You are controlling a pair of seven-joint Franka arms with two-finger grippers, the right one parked.
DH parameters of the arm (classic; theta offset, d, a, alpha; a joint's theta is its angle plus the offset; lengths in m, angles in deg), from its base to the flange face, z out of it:
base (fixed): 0 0 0 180
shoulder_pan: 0 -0.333 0 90
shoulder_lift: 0 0 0 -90
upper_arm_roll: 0 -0.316 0.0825 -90
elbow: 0 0 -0.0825 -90
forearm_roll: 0 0.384 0 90
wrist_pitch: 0 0 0.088 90
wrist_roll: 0 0.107 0 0
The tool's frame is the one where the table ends.
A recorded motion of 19 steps. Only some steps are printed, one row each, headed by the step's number.
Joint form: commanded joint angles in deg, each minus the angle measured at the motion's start. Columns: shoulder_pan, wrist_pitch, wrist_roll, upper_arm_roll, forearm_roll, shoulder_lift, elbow.
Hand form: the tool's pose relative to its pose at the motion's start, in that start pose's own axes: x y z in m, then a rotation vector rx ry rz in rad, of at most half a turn. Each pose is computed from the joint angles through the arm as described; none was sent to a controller.
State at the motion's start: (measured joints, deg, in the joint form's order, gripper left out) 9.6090 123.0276 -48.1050 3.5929 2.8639 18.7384 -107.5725
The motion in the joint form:
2: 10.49 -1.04 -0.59 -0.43 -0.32 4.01 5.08
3: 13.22 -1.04 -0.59 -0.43 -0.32 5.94 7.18
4: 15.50 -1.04 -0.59 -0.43 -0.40 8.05 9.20
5: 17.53 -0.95 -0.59 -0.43 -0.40 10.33 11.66
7: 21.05 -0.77 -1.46 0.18 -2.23 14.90 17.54
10: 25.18 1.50 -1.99 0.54 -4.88 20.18 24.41
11: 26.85 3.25 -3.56 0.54 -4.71 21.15 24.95
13: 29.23 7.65 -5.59 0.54 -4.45 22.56 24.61
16: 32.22 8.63 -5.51 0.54 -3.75 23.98 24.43
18: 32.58 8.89 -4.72 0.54 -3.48 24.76 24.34
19: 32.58 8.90 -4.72 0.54 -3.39 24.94 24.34
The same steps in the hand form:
2: -0.0724 0.0861 0.0034 0.0003 0.0057 0.1603
3: -0.0930 0.1106 0.0080 -0.0020 0.0086 0.2071
4: -0.1108 0.1315 0.0157 -0.0015 0.0073 0.2454
5: -0.1262 0.1520 0.0221 -0.0057 0.0102 0.2798
7: -0.1598 0.1948 0.0285 -0.0458 -0.0042 0.3156
10: -0.2001 0.2423 0.0336 -0.1259 -0.0118 0.3540
11: -0.2183 0.2531 0.0385 -0.1443 -0.0014 0.3555
13: -0.2454 0.2665 0.0517 -0.1835 0.0182 0.3604
16: -0.2823 0.2751 0.0700 -0.1691 0.0200 0.4200
18: -0.2867 0.2755 0.0803 -0.1580 0.0195 0.4424
19: -0.2867 0.2754 0.0826 -0.1548 0.0193 0.4433

